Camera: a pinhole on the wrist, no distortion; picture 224 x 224 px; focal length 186.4 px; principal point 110.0 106.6 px. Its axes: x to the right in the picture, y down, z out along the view. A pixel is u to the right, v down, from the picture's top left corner.
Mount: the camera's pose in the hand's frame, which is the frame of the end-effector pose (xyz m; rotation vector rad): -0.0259 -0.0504 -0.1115 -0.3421 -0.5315 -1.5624
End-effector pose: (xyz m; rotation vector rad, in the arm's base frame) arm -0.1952 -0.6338 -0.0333 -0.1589 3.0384 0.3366
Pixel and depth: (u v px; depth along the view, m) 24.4 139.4 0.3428
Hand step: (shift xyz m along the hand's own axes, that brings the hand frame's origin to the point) 0.0092 0.2639 0.1027
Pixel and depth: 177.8 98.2 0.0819
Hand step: -0.0401 -0.0325 -0.0273
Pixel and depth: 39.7 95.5 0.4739
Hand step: -0.0908 0.3515 0.1912
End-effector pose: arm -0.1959 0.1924 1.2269 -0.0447 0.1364 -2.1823
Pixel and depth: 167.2 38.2 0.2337
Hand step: -0.1401 0.0122 0.1124
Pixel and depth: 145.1 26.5 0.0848
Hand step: -0.0719 -0.0191 -0.0362
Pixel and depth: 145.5 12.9 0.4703
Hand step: -0.3153 0.1224 0.3026
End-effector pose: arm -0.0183 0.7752 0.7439 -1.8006 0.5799 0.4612
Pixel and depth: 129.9 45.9 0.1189
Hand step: -0.0775 0.0017 -0.0094
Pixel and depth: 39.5 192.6 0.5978
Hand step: 0.2013 0.4560 0.3086
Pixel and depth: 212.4 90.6 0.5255
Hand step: -0.1449 -0.0184 0.4770
